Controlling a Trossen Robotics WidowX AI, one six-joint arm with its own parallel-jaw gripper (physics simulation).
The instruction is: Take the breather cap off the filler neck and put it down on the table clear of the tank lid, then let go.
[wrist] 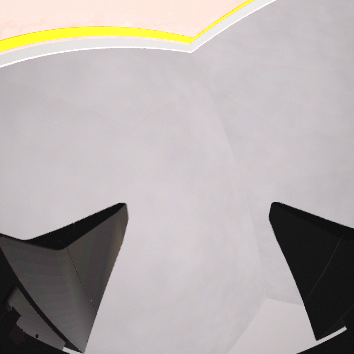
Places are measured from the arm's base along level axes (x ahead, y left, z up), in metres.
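Pixels of known places: gripper, fingertip midpoint: point(201, 211).
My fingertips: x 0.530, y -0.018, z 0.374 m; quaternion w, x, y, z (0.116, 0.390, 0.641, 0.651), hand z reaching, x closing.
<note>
Behind a point stands the place of what it marks.
My gripper point(201, 211) @[x 0.530, y -0.018, z 0.374 m] is open, with its two dark fingers wide apart at the lower left and lower right of the wrist view. A plain, pale grey surface shows between and beyond the fingertips, and no object shows between them. The breather cap, the filler neck and the tank lid do not show in this view. I cannot tell where the gripper is relative to them.
A pale pink surface point(95, 12) @[x 0.842, y 0.184, z -0.165 m] shows along the top left, edged by a yellow stripe point(100, 31) and a light grey border point(100, 43). The grey surface point(175, 125) has faint creases. A lighter patch point(270, 327) shows at the bottom, near the right finger.
</note>
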